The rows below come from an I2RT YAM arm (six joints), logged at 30 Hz.
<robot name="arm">
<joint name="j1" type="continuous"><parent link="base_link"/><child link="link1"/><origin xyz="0.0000 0.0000 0.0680"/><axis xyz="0 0 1"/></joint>
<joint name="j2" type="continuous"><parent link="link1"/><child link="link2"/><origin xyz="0.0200 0.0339 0.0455"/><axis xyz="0 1 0"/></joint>
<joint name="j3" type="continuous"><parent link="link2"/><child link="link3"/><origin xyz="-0.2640 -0.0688 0.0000"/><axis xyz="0 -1 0"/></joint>
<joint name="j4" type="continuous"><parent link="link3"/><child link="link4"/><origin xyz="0.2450 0.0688 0.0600"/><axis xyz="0 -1 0"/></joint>
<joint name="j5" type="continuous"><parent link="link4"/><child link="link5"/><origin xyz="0.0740 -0.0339 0.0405"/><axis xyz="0 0 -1"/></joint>
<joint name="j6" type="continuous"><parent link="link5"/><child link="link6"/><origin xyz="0.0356 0.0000 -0.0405"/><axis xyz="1 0 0"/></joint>
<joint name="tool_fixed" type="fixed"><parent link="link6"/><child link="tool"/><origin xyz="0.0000 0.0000 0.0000" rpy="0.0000 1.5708 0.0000"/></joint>
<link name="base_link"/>
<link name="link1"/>
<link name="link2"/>
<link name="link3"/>
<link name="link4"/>
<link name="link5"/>
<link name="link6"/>
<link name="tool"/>
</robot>
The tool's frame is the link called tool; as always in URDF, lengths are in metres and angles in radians. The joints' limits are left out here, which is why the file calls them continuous.
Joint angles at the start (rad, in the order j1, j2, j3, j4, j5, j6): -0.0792 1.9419 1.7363 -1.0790 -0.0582 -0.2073
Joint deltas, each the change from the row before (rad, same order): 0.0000 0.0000 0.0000 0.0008 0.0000 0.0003; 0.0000 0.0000 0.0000 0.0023 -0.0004 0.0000; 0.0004 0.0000 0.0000 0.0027 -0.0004 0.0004; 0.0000 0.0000 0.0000 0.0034 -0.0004 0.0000; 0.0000 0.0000 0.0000 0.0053 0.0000 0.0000; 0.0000 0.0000 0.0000 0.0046 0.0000 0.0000; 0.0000 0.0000 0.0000 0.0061 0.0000 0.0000; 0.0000 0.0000 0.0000 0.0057 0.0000 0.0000; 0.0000 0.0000 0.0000 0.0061 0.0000 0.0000; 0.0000 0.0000 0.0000 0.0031 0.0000 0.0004; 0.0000 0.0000 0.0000 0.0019 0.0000 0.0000; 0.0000 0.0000 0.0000 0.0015 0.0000 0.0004; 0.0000 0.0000 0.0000 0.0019 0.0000 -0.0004; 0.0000 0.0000 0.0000 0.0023 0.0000 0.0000; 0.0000 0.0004 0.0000 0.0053 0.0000 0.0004; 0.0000 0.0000 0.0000 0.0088 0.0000 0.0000
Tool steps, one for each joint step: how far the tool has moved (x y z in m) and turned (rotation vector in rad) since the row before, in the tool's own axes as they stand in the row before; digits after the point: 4 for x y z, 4 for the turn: -0.0001 0.0000 0.0000 0.0002 -0.0008 0.0003; -0.0002 0.0000 0.0000 0.0001 -0.0023 -0.0001; -0.0003 0.0001 0.0000 0.0000 -0.0027 -0.0001; -0.0004 -0.0001 0.0000 0.0003 -0.0034 -0.0002; -0.0006 -0.0001 0.0000 0.0011 -0.0052 -0.0003; -0.0005 -0.0001 0.0000 0.0009 -0.0045 -0.0003; -0.0007 -0.0001 0.0000 0.0012 -0.0060 -0.0004; -0.0006 -0.0001 0.0000 0.0012 -0.0056 -0.0003; -0.0007 -0.0001 0.0000 0.0012 -0.0060 -0.0004; -0.0003 -0.0001 0.0000 0.0006 -0.0030 0.0002; -0.0002 0.0000 0.0000 0.0004 -0.0019 -0.0001; -0.0002 0.0000 0.0000 0.0003 -0.0015 0.0003; -0.0002 0.0000 0.0000 0.0004 -0.0019 -0.0005; -0.0002 -0.0001 0.0000 0.0005 -0.0022 -0.0001; -0.0006 -0.0001 0.0002 0.0010 -0.0048 0.0001; -0.0009 -0.0002 0.0000 0.0018 -0.0086 -0.0005
